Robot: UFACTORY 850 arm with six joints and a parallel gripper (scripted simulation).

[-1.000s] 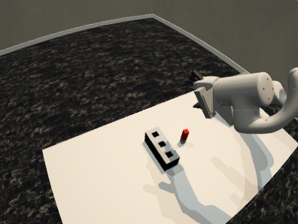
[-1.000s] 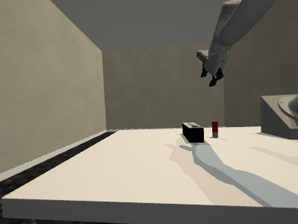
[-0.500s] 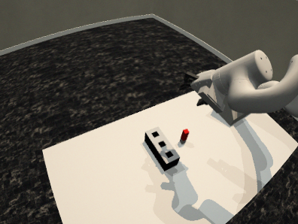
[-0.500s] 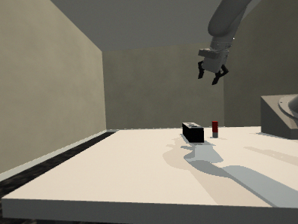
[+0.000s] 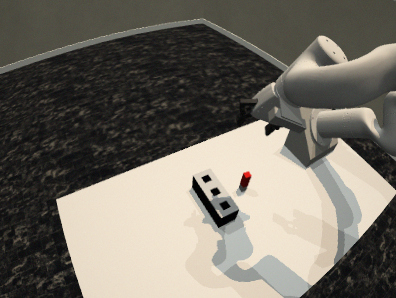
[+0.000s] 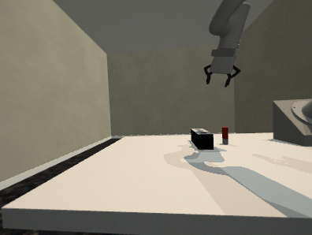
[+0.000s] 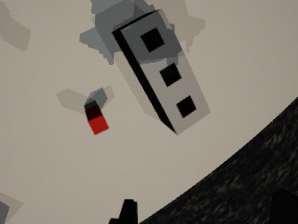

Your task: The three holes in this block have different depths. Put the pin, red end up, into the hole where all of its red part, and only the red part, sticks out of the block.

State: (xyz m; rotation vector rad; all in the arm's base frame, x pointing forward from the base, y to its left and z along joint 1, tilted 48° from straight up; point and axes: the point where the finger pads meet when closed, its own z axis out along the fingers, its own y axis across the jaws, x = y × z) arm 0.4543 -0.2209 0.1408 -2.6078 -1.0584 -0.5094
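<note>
Right now the pin is 260 mm below my hand, 40 mm behind it and 10 mm to the left of it. From my hand the other things lie so: black block 290 mm below, 90 mm ahead, 10 mm to the right.
</note>
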